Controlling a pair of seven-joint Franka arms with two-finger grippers.
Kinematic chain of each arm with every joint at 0, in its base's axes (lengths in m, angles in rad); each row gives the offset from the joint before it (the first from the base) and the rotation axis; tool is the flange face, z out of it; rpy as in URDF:
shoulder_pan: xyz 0 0 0.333 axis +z
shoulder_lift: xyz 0 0 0 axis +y
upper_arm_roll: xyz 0 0 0.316 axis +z
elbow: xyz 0.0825 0 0 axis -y
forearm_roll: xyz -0.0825 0 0.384 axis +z
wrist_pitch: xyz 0 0 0 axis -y
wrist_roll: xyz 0.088 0 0 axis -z
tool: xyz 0 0 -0.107 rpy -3.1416 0 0
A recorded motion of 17 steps. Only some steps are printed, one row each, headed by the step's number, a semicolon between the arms.
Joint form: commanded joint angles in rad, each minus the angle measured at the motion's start. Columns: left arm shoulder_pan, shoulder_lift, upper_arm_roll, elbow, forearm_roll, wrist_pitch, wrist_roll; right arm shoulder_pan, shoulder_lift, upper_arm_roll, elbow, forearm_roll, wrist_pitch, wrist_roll.
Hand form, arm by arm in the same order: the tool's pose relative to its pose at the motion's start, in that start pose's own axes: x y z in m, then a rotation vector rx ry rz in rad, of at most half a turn. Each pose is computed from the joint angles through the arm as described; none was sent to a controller.
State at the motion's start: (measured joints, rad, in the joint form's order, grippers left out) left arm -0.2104 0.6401 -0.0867 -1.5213 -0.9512 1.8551 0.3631; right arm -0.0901 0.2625 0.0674 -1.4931 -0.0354 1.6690 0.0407
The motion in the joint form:
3: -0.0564 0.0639 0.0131 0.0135 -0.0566 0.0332 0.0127; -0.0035 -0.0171 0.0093 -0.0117 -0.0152 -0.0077 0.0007
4: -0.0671 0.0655 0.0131 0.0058 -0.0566 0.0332 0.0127; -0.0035 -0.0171 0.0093 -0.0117 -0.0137 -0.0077 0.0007
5: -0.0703 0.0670 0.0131 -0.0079 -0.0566 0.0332 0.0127; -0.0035 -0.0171 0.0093 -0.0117 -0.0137 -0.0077 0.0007
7: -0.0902 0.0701 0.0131 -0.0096 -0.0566 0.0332 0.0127; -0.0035 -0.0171 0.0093 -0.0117 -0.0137 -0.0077 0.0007
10: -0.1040 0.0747 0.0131 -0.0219 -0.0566 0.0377 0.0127; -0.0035 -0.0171 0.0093 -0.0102 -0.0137 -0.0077 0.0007
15: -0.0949 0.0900 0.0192 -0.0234 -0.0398 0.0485 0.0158; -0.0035 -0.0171 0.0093 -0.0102 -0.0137 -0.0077 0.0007
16: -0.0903 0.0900 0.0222 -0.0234 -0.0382 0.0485 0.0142; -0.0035 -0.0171 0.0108 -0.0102 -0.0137 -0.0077 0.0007
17: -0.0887 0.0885 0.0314 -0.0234 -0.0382 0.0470 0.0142; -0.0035 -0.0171 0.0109 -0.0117 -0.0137 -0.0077 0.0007
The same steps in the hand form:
3: 0.0062 -0.0109 0.0454 -0.0267 -0.0148 -0.0204; -0.0056 -0.0016 -0.0043 -0.0146 -0.0014 -0.0064
4: 0.0036 -0.0104 0.0542 -0.0248 -0.0291 -0.0217; -0.0056 -0.0017 -0.0043 -0.0131 -0.0015 -0.0062
5: 0.0003 -0.0150 0.0603 -0.0235 -0.0408 -0.0320; -0.0056 -0.0017 -0.0043 -0.0131 -0.0015 -0.0062
7: -0.0023 -0.0097 0.0732 -0.0203 -0.0597 -0.0247; -0.0056 -0.0017 -0.0043 -0.0131 -0.0015 -0.0062
10: -0.0063 -0.0117 0.0856 -0.0154 -0.0767 -0.0304; -0.0055 -0.0017 -0.0050 -0.0130 0.0000 -0.0062
15: -0.0045 -0.0282 0.0834 0.0050 -0.0710 -0.0431; -0.0055 -0.0017 -0.0050 -0.0130 0.0000 -0.0062
16: -0.0037 -0.0312 0.0796 0.0073 -0.0659 -0.0482; -0.0056 -0.0025 -0.0051 -0.0128 0.0001 -0.0077
17: -0.0028 -0.0344 0.0741 0.0113 -0.0587 -0.0525; -0.0057 -0.0026 -0.0044 -0.0129 -0.0014 -0.0078

